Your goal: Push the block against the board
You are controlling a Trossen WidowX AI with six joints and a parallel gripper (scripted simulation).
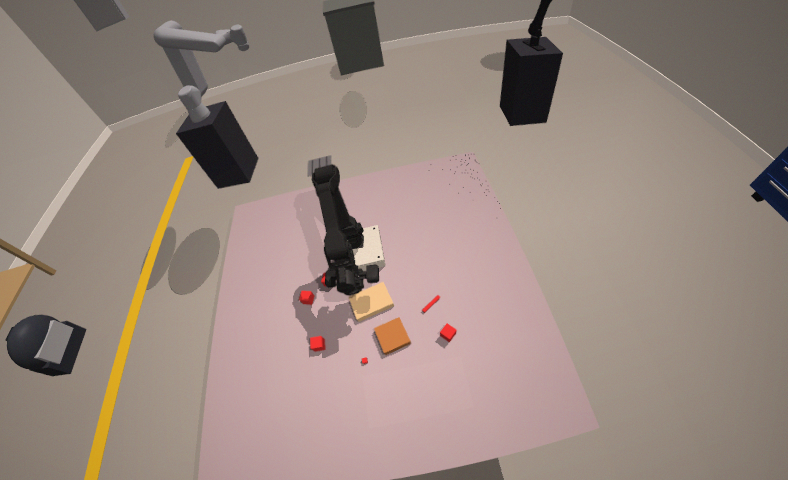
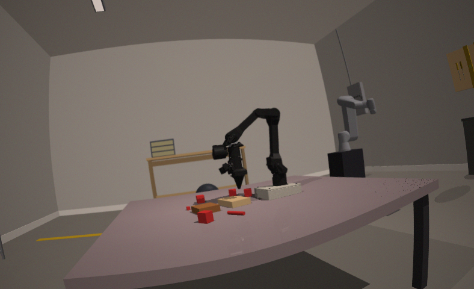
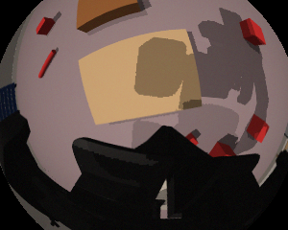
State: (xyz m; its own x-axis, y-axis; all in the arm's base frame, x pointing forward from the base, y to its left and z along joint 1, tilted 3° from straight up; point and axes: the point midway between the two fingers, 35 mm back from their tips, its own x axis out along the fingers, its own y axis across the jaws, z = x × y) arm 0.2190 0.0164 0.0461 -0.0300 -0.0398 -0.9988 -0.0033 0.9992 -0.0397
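Now: the tan board 50 mm below my gripper tip, 40 mm to the left of it and 40 mm ahead of it. Also, from my gripper tip: orange square block (180 mm ahead, 110 mm to the left, 50 mm below); then red stick (260 mm to the left, 70 mm ahead, 60 mm below).
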